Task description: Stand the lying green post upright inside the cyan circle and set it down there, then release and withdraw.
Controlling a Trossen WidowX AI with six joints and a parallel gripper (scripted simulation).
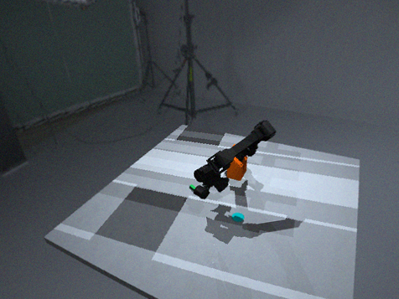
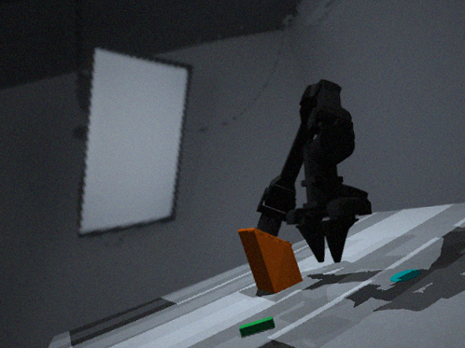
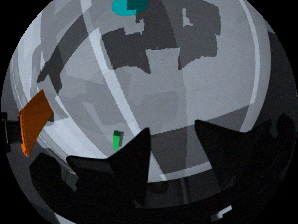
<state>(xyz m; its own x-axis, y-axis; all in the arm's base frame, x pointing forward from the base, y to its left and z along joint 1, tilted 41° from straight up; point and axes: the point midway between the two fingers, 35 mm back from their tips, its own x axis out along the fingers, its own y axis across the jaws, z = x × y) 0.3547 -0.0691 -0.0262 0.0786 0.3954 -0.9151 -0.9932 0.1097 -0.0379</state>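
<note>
Now: gripper tip 130 mm past the green post, 110 mm to the left of it and 90 mm above it. The rest, counted from my gripper tip: cyan circle: 10 mm behind, 170 mm to the left, 100 mm below.
</note>
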